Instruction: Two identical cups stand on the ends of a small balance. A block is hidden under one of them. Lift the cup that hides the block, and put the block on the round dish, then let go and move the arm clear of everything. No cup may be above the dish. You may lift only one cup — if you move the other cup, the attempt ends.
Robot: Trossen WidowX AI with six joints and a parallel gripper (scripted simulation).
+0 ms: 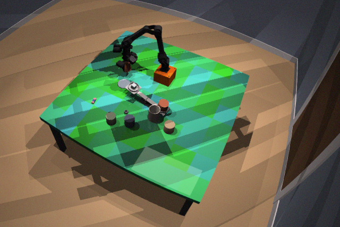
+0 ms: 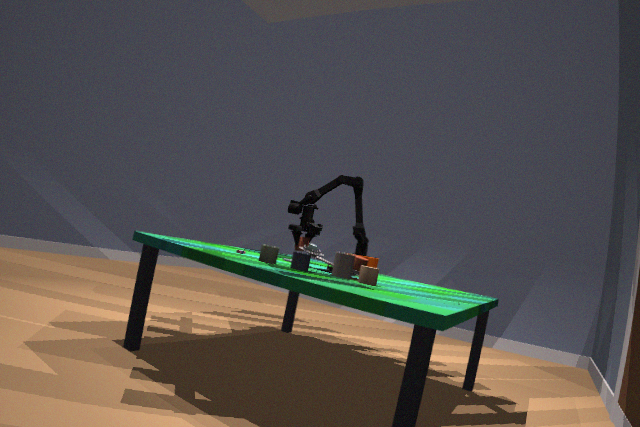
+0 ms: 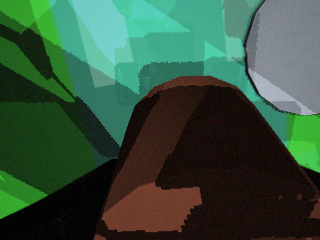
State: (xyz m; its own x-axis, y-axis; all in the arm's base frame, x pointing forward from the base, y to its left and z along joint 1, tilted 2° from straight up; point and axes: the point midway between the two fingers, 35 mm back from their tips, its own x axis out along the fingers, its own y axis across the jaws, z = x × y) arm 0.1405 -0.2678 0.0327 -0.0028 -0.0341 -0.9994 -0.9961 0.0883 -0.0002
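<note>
My gripper tip is now 10 cm short of the round grey dish, 8 cm above it and 4 cm to the right of it. The rest, counted from my gripper tip: small red-blue piece 37 cm ahead, 7 cm below, 4 cm to the right; then grey balance 29 cm to the left, 16 cm ahead, 4 cm below; then small nut 32 cm ahead, 23 cm to the left, 7 cm below.
</note>
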